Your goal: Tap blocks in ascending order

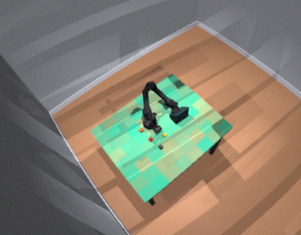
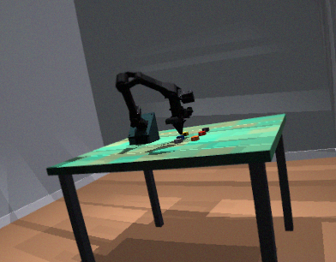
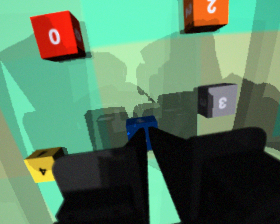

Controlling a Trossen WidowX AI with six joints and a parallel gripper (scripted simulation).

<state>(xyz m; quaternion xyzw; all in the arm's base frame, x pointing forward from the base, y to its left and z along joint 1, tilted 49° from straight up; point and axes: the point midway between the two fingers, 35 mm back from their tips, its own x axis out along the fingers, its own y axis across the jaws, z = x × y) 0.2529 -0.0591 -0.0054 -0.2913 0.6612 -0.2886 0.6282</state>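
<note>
The blue block is 1 cm behind my gripper tip and 2 cm below it. Also, from my gripper tip: grey block 2 cm ahead, 8 cm to the right, 2 cm below; then yellow block 4 cm behind, 12 cm to the left, 2 cm below; then red block 9 cm ahead, 7 cm to the left, 2 cm below.
</note>
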